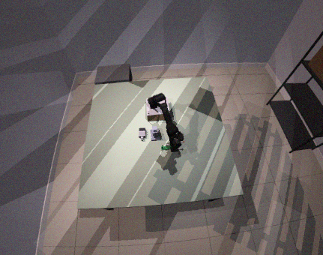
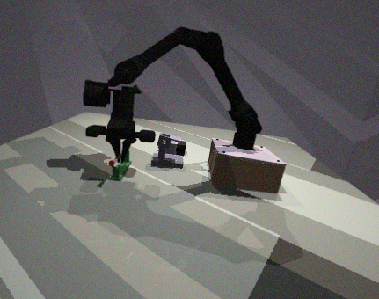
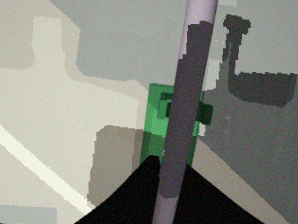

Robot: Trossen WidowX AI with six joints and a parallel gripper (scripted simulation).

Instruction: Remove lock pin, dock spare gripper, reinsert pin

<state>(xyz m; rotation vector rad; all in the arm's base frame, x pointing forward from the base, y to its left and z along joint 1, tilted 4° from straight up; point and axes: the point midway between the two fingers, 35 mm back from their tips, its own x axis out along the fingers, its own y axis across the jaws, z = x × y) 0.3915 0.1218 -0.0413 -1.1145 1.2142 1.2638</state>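
Now: gripper tip 4 cm to the left of the green cradle, 2 cm above it and 1 cm short of it. The rest, counted from my gripper tip: socket (14 cm to the right, 13 cm behind, 1 cm above); spare gripper (26 cm to the right, 14 cm behind, 2 cm below).
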